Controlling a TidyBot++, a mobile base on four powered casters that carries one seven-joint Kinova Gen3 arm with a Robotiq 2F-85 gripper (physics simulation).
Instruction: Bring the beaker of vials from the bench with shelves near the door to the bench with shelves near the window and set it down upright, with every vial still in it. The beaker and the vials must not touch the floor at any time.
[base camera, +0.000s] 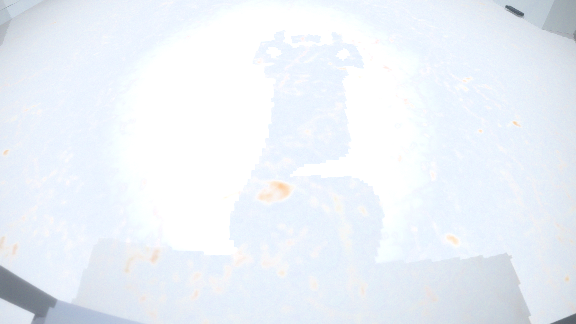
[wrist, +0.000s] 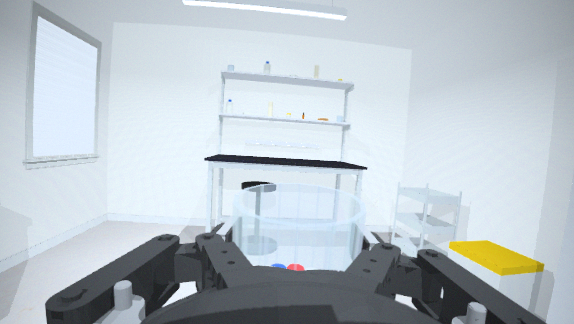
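My gripper (wrist: 296, 234) is shut on the clear glass beaker (wrist: 300, 245), with one finger at each side. The beaker looks upright in the lower middle of the wrist view, with the floor and the bench beyond showing through it. A blue vial cap (wrist: 278, 266) and a red vial cap (wrist: 295, 268) show low inside it; the gripper body hides the rest, so I cannot count the vials. A bench with shelves (wrist: 285, 162) stands across the room, well beyond the beaker. It has a dark top and two loaded shelves. A window (wrist: 65, 92) is in the left wall.
A stool (wrist: 258, 186) with a black seat stands at the bench's front left. A wire cart (wrist: 425, 215) stands to the bench's right. A yellow-topped box (wrist: 495, 257) is nearer, at the right. The base camera view shows pale floor (base camera: 450, 165) with the robot's shadow.
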